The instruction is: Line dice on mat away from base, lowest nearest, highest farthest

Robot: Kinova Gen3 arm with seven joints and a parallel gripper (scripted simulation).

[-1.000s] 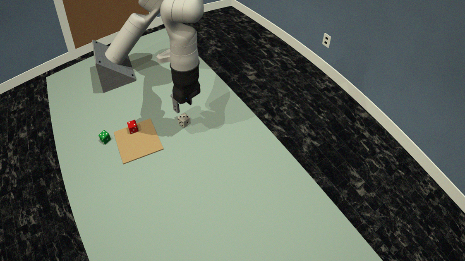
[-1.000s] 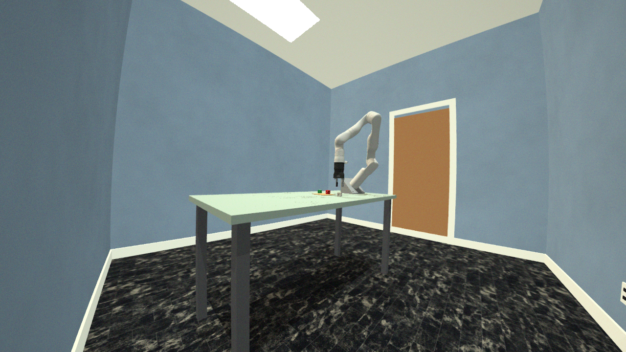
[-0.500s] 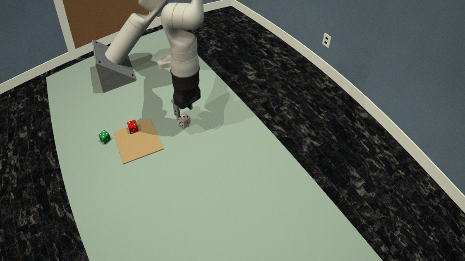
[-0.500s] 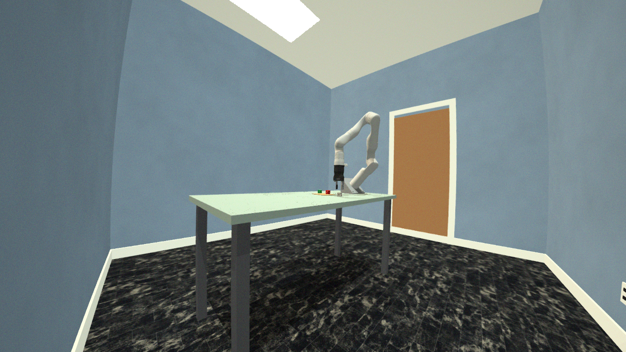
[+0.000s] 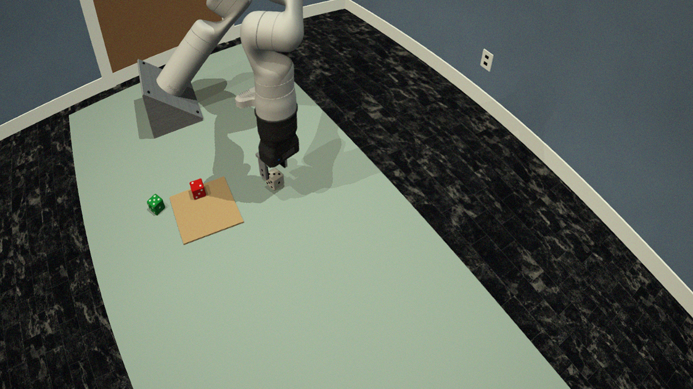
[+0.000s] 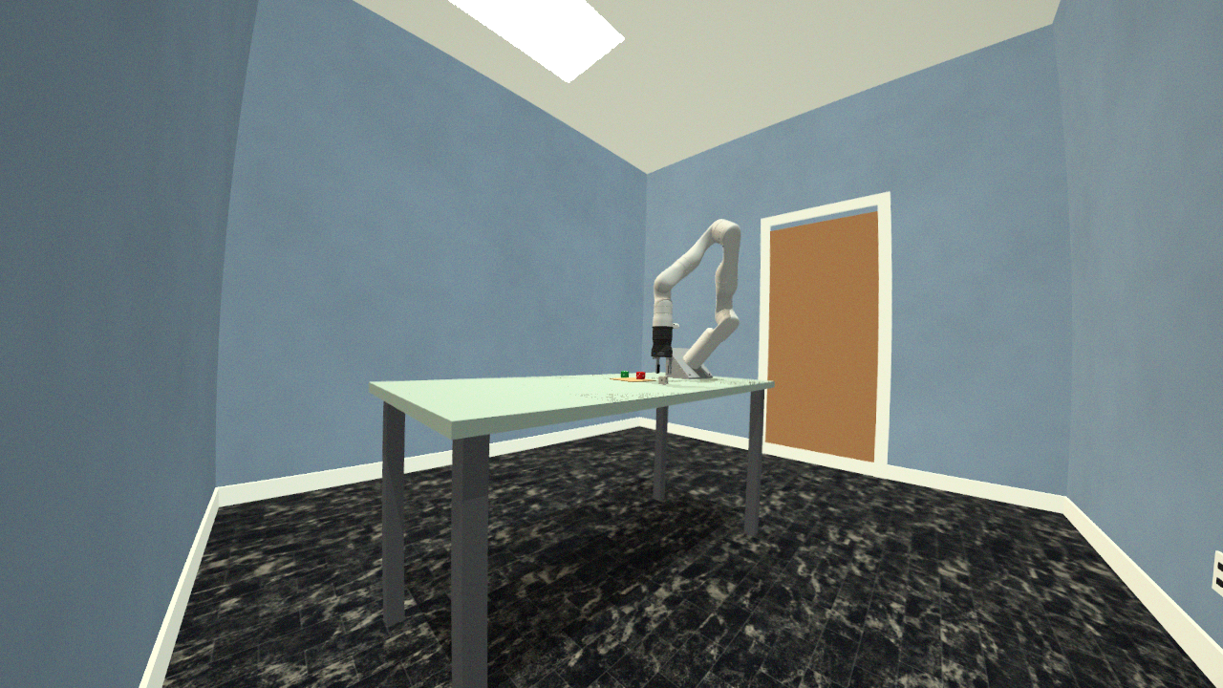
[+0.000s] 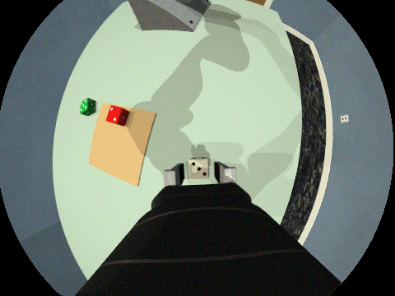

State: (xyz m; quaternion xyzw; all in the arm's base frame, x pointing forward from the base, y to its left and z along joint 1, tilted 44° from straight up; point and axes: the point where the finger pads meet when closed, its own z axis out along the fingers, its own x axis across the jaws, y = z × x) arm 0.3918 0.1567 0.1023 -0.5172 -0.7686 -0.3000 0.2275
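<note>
My hand is 40 mm above the white die. Also, from my hand: green die: 40 mm behind, 280 mm to the right, 40 mm below; tan mat: 10 mm ahead, 170 mm to the right, 60 mm below; red die: 40 mm behind, 170 mm to the right, 40 mm below.
</note>
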